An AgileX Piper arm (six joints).
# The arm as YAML. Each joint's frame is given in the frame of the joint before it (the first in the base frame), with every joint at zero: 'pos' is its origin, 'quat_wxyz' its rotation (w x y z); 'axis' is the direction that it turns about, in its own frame. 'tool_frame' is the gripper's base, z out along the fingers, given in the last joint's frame.
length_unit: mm
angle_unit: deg
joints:
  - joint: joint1
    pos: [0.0, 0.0, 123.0]
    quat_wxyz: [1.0, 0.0, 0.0, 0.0]
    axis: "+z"
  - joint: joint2
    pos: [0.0, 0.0, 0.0]
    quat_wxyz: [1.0, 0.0, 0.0, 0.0]
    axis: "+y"
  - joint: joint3
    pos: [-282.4, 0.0, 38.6]
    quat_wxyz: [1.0, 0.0, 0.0, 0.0]
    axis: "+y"
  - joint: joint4
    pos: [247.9, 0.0, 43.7]
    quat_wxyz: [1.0, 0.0, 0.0, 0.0]
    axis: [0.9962, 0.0, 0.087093]
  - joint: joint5
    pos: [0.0, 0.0, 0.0]
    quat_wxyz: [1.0, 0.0, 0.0, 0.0]
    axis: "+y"
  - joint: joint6
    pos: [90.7, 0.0, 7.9]
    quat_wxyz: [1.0, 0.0, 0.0, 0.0]
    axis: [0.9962, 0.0, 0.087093]
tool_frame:
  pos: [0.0, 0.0, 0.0]
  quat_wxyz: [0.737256, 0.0, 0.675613, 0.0]
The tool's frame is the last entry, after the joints.
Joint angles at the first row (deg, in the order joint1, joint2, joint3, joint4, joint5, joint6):
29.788 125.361 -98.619 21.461 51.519 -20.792
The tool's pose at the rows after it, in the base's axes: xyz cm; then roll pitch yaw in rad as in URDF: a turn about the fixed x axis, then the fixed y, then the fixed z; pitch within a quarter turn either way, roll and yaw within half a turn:
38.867 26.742 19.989 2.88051 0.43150 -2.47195
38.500 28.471 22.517 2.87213 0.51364 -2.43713
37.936 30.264 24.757 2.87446 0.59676 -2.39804
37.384 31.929 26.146 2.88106 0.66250 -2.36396
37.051 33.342 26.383 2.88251 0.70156 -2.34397
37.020 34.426 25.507 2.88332 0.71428 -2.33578
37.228 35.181 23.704 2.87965 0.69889 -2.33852
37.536 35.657 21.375 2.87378 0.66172 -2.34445
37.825 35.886 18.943 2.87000 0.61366 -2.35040
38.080 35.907 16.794 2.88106 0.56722 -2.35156
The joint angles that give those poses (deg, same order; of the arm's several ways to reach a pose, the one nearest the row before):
31.133 124.463 -102.031 22.894 52.095 -21.448
32.937 123.755 -105.827 24.281 52.260 -22.272
34.995 123.355 -109.385 25.163 51.639 -22.924
36.953 123.627 -112.280 25.640 50.513 -23.326
38.503 124.675 -114.172 26.092 49.081 -23.608
39.546 126.339 -114.973 26.358 47.390 -23.835
40.103 128.584 -115.101 26.532 46.044 -23.888
40.315 131.239 -115.112 26.573 45.452 -23.793
40.333 133.917 -115.120 26.298 45.424 -23.434
40.311 136.221 -115.145 25.019 45.467 -22.505

